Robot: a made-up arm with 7 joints.
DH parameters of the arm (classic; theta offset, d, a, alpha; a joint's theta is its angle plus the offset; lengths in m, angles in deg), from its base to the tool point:
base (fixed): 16.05 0 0.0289 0
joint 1: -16.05 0.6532 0.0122 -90
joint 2: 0 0.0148 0.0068 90
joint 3: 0 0.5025 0.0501 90
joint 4: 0 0.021 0.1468 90
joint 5: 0 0.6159 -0.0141 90
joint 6: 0 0.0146 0.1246 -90
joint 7: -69.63 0 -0.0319 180
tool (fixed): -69.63 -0.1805 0 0
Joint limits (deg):
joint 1: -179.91..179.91
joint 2: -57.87..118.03
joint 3: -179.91..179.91
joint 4: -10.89..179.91
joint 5: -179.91..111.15
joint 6: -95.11..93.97
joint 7: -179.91..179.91
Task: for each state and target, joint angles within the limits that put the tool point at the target. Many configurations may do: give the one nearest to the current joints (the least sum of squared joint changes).
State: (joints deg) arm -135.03 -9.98 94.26 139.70 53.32 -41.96 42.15
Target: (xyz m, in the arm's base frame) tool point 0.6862 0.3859 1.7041
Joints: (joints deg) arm -128.04 -37.80 99.92 147.37 46.00 -18.88 43.95
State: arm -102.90 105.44 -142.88 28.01 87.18 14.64 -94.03
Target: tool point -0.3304 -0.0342 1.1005
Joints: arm -91.15 118.03 -126.84 25.74 88.58 14.33 -92.92
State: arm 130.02 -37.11 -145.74 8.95 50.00 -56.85 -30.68
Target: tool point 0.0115 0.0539 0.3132
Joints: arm 130.10 -57.87 -136.15 -9.10 42.68 -38.83 -28.63
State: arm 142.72 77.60 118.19 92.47 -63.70 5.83 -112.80
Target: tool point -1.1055 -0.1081 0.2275
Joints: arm 139.67 115.99 82.25 104.42 -60.78 12.41 -111.73
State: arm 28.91 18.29 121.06 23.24 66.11 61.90 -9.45
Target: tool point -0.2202 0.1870 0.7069
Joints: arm -5.44 55.07 115.04 12.37 52.56 93.97 -1.13
